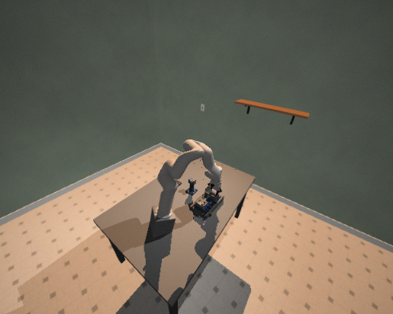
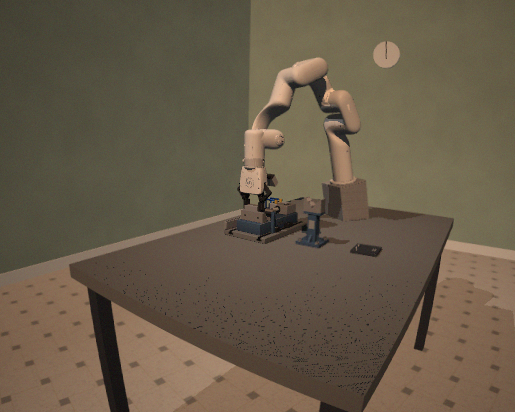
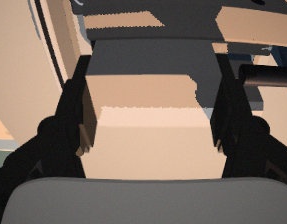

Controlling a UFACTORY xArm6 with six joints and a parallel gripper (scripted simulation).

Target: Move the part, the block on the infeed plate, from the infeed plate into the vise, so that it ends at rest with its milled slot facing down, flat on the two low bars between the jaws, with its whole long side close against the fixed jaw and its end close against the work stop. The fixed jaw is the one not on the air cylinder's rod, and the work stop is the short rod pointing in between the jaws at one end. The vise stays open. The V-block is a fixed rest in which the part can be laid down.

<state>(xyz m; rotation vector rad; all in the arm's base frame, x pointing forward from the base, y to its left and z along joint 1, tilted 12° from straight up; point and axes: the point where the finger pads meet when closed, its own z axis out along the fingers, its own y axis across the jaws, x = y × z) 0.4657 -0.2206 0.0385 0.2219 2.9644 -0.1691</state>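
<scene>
Right now my hand is 20 mm above the part. Round my hand: air cylinder rod: 80 mm behind, 30 mm to the left, 30 mm below; work stop: 10 mm ahead, 70 mm to the left, 20 mm below; vise base rail: 80 mm behind, 60 mm to the right, 70 mm below.
</scene>
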